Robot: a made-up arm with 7 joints. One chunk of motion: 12 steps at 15 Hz.
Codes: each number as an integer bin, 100 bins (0 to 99) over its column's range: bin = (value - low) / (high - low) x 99, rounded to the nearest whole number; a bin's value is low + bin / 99 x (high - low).
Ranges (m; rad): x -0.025..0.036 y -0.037..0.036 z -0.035..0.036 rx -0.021..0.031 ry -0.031..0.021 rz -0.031..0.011
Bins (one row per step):
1: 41 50 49 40 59 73
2: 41 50 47 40 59 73
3: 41 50 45 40 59 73
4: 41 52 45 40 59 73
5: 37 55 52 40 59 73
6: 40 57 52 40 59 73
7: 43 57 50 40 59 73
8: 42 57 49 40 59 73
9: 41 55 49 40 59 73
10: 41 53 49 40 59 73
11: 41 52 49 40 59 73
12: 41 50 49 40 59 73
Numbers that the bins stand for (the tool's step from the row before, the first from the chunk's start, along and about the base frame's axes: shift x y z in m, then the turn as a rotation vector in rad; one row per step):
1: 0.00026 -0.00013 0.00014 0.00001 -0.00001 -0.00003
2: 0.00026 -0.00013 -0.00129 0.00001 -0.00001 -0.00003
3: 0.00026 -0.00013 -0.00273 0.00001 -0.00001 -0.00003
4: 0.00026 0.00134 -0.00273 0.00001 -0.00001 -0.00003
5: -0.00220 0.00356 0.00229 0.00001 -0.00001 -0.00003
6: -0.00035 0.00503 0.00229 0.00001 -0.00001 -0.00003
7: 0.00149 0.00503 0.00086 0.00001 -0.00001 -0.00003
8: 0.00088 0.00503 0.00014 0.00001 -0.00001 -0.00003
9: 0.00026 0.00356 0.00014 0.00001 -0.00001 -0.00003
10: 0.00026 0.00208 0.00014 0.00001 -0.00001 -0.00003
11: 0.00026 0.00134 0.00014 0.00001 -0.00001 -0.00003
12: 0.00026 -0.00013 0.00014 0.00001 -0.00001 -0.00003

